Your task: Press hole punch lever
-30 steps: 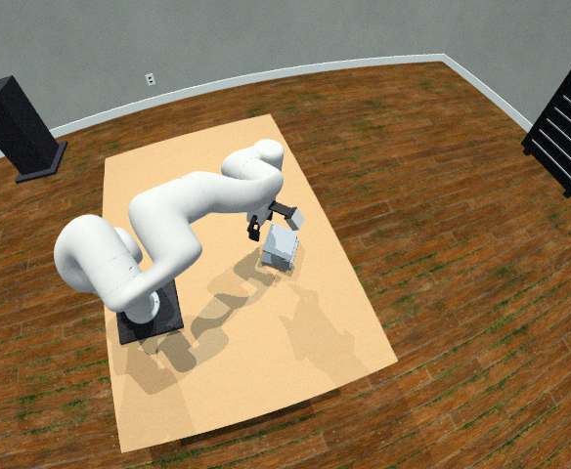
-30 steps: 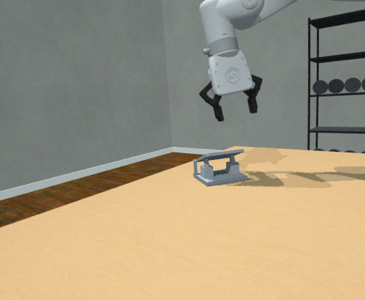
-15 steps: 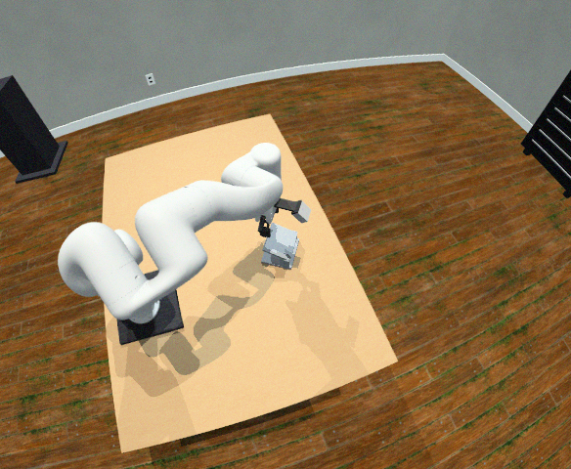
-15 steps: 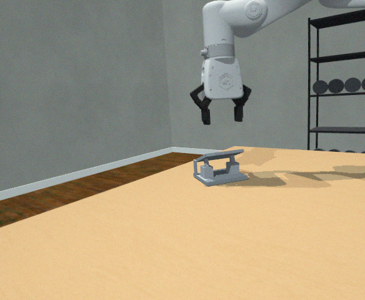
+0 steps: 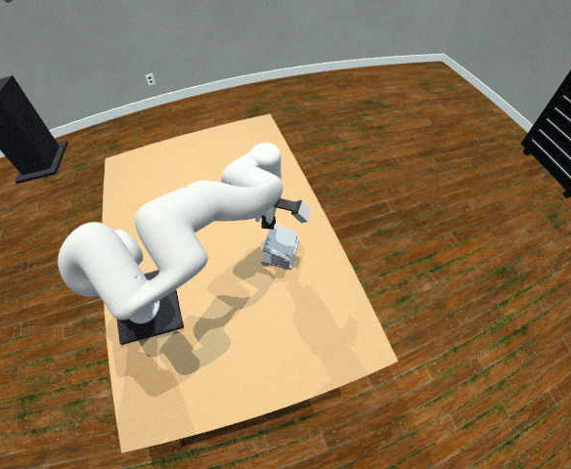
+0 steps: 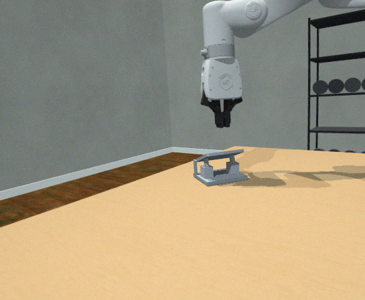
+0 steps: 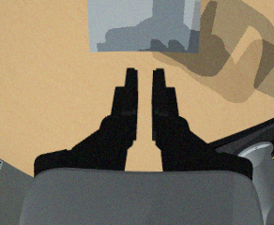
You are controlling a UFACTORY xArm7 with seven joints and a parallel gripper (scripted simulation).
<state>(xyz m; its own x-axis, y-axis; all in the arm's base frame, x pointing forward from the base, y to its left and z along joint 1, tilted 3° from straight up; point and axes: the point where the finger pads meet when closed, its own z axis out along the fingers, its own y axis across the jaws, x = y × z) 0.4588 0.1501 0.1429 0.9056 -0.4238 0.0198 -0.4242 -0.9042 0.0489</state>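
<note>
Now: the grey hole punch 13 cm below my hand, 4 cm ahead of it and 2 cm to the right of it.
</note>
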